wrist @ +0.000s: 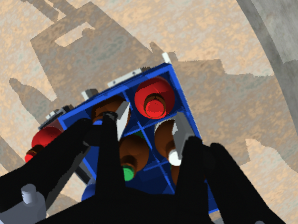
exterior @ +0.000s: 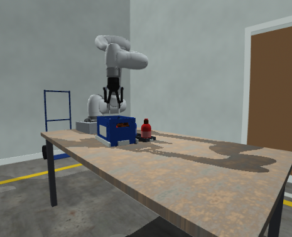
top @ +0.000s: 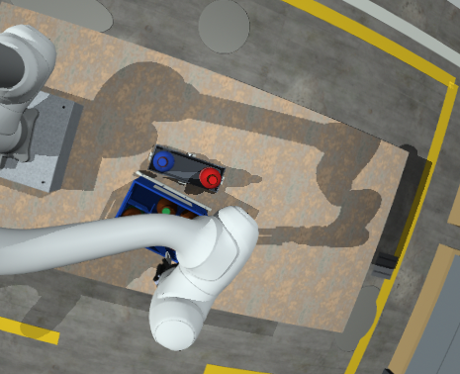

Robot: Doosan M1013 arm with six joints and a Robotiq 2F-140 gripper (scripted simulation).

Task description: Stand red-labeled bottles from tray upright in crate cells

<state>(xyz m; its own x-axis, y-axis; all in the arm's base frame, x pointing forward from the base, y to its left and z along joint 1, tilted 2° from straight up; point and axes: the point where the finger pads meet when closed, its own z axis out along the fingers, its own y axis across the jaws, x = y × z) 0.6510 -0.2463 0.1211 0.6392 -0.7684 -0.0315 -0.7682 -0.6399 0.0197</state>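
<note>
Right now the red-labeled bottle is 60 mm ahead of my hand, 240 mm to the left of it and 150 mm below it. The rest, counted from my hand: red bottle: 150 mm below; then blue-capped bottle: 110 mm behind, 260 mm to the left, 150 mm below; then blue crate: 80 mm behind, 60 mm to the left, 150 mm below.
</note>
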